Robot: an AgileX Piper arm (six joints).
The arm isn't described. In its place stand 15 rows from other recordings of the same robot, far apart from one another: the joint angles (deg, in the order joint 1, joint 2, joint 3, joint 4, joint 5, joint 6), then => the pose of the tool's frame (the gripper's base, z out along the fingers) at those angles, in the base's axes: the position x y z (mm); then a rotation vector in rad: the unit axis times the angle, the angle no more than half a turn.
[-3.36 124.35 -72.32 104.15 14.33 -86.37] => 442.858 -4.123 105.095 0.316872 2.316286 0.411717
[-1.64 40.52 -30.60 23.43 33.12 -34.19] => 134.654 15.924 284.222 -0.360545 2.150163 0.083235
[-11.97 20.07 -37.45 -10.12 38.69 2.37] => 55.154 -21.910 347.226 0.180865 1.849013 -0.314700
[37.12 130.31 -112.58 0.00 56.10 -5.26] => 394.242 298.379 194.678 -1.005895 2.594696 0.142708
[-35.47 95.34 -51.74 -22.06 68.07 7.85] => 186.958 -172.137 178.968 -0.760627 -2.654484 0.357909
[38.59 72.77 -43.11 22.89 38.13 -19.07] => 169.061 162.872 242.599 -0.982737 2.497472 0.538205
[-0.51 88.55 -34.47 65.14 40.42 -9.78] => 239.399 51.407 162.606 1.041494 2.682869 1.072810
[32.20 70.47 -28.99 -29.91 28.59 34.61] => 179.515 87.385 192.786 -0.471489 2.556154 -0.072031
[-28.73 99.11 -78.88 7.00 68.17 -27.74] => 304.125 -154.970 261.261 0.083883 2.983449 0.071357
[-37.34 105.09 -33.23 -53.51 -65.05 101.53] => 270.598 -123.007 147.646 1.124160 1.536572 1.158316
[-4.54 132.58 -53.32 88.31 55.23 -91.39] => 325.541 49.105 18.875 -0.151024 2.546279 1.303844
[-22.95 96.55 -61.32 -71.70 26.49 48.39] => 318.541 -176.734 239.866 0.278339 2.319572 -0.894593
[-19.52 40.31 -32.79 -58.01 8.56 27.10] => 138.193 -61.180 334.931 -0.071722 1.750689 -0.755302
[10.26 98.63 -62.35 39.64 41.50 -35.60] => 328.102 98.483 209.916 -0.454552 2.639393 0.625039
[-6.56 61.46 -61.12 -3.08 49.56 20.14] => 209.774 -27.869 367.664 0.522929 2.294708 0.050791
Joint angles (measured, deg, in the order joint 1, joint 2, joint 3, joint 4, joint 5, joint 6), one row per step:
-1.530, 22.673, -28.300, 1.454, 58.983, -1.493
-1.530, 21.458, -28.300, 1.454, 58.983, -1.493
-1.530, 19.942, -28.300, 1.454, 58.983, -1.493
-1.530, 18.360, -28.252, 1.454, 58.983, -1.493
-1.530, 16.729, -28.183, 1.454, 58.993, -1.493
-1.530, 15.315, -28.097, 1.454, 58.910, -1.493
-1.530, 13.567, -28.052, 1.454, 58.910, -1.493
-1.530, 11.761, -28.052, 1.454, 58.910, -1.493
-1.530, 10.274, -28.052, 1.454, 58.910, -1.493
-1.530, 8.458, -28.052, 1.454, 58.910, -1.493
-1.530, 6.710, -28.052, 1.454, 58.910, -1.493
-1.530, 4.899, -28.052, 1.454, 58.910, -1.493
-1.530, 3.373, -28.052, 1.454, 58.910, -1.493
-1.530, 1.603, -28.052, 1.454, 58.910, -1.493
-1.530, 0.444, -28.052, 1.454, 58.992, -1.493
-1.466, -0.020, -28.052, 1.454, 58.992, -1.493
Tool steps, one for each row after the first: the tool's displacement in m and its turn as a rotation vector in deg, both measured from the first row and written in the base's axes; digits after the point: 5 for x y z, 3 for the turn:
-0.00307, 0.00008, 0.00118, -0.032, -1.215, 0.000
-0.00694, 0.00019, 0.00256, -0.073, -2.730, 0.000
-0.01099, 0.00029, 0.00364, -0.114, -4.263, 0.000
-0.01520, 0.00041, 0.00452, -0.155, -5.815, 0.000
-0.01874, 0.00050, 0.00516, -0.193, -7.225, -0.002
-0.02328, 0.00062, 0.00602, -0.238, -8.928, -0.002
-0.02803, 0.00075, 0.00702, -0.286, -10.733, -0.002
-0.03197, 0.00085, 0.00772, -0.326, -12.220, -0.002
-0.03680, 0.00098, 0.00844, -0.374, -14.035, -0.002
-0.04147, 0.00111, 0.00899, -0.421, -15.782, -0.002
-0.04632, 0.00124, 0.00941, -0.469, -17.593, -0.002
-0.05042, 0.00135, 0.00965, -0.510, -19.118, -0.002
-0.05517, 0.00147, 0.00978, -0.557, -20.888, -0.002
-0.05835, 0.00156, 0.00967, -0.587, -21.964, 0.000
-0.05960, 0.00159, 0.00966, -0.587, -22.428, 0.063

